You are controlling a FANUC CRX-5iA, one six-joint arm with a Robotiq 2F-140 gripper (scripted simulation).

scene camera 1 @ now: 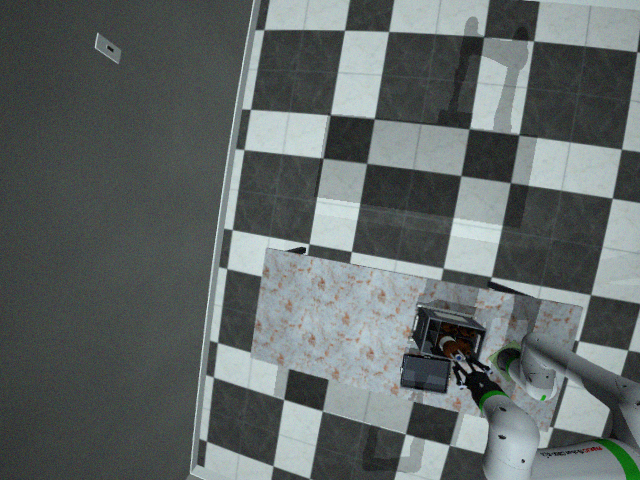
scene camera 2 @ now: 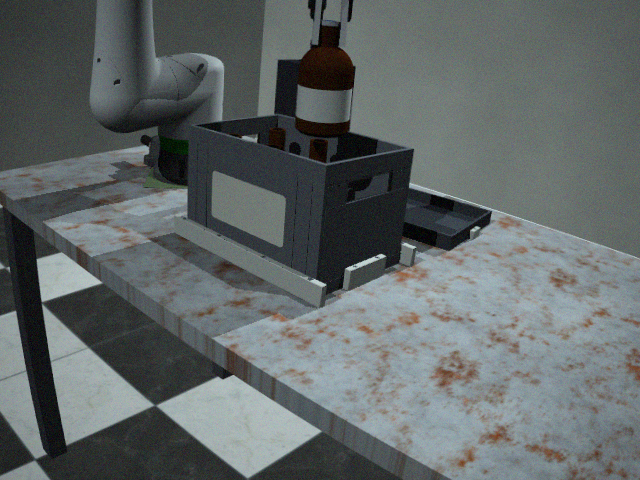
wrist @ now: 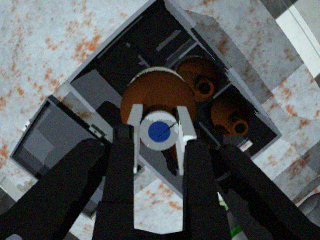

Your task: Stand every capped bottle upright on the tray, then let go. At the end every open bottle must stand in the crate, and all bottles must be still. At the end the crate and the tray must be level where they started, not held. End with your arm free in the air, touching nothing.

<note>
The pictures show: my gripper, a tray, a grey crate and a white rail.
</note>
